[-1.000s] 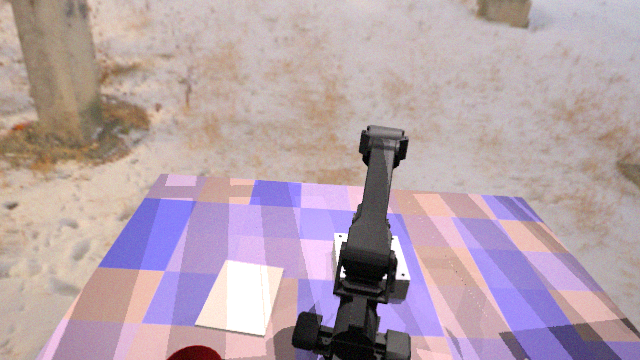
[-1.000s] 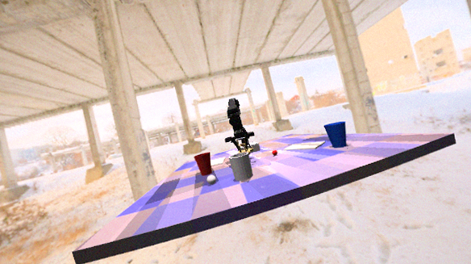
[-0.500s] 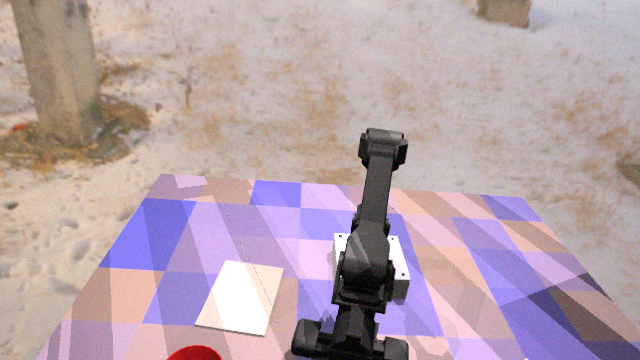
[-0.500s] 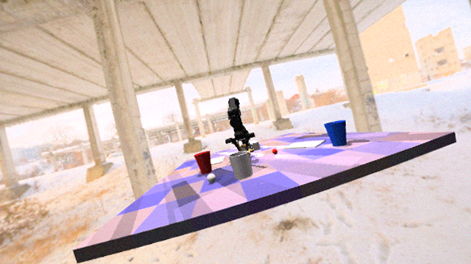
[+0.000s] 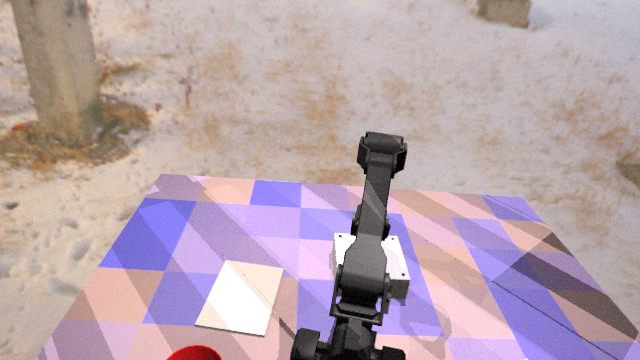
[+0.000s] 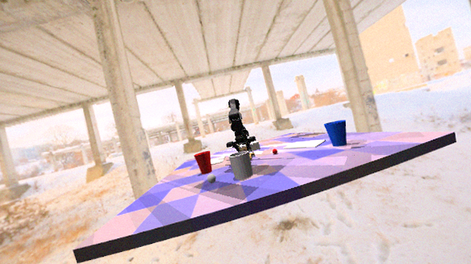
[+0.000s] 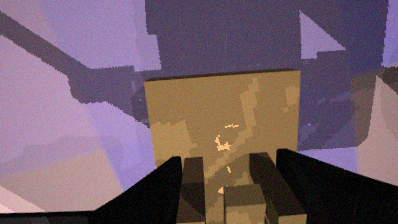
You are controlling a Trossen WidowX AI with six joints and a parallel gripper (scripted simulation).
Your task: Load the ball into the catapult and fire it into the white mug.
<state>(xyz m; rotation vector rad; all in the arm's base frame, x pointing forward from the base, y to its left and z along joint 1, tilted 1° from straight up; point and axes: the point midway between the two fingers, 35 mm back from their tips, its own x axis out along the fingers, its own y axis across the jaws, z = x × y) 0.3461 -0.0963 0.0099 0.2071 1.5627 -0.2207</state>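
My gripper tip is now 6 cm short of the red ball, 18 cm to the right of it and 2 cm above it. Also, from my gripper tip: red cup: 3 cm ahead, 25 cm to the right, 1 cm below; tan wooden catapult: 6 cm behind, 4 cm to the left, 2 cm above; white mug: 27 cm ahead, 7 cm to the right, 1 cm below.
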